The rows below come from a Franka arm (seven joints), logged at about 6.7 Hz.
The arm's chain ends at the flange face. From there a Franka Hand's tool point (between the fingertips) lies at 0.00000 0.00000 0.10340 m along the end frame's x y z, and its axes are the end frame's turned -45 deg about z.
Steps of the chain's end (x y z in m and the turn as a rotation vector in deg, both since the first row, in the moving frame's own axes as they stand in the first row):
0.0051, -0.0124, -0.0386, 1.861, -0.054, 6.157
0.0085, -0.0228, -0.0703, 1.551, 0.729, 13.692
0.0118, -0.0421, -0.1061, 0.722, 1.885, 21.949
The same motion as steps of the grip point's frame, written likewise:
0.0148, -0.0075, -0.0387, 1.354, 1.278, 6.157
0.0251, -0.0108, -0.0703, 0.581, 1.612, 13.692
0.0411, -0.0193, -0.1062, -0.822, 1.843, 21.949

